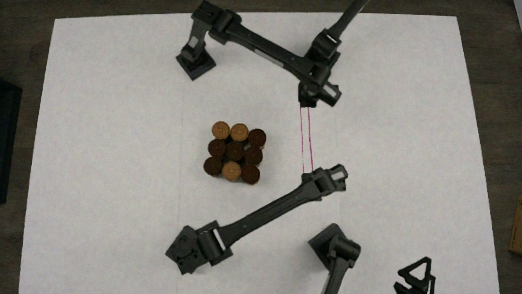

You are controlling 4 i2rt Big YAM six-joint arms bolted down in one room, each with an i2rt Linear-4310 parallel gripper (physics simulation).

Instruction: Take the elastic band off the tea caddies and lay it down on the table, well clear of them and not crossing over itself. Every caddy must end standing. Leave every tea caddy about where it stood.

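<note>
Several tea caddies with tan or dark brown round lids stand close together in rows left of the middle of the table. The pink elastic band is off them, to their right, stretched in two near-parallel strands between two grippers. The gripper of the upper-left arm is at the band's upper end. The gripper of the lower-left arm is at its lower end. Both point down and their fingertips are hidden under the wrists. At the lower right, another gripper shows in part; its fingers cannot be made out clearly.
The upper-left arm passes beside the upper-right arm, which runs out of the top edge. The base of the lower-right arm stands below the lower-left arm's wrist. A dark bin is at the left edge, a tan box at the right edge.
</note>
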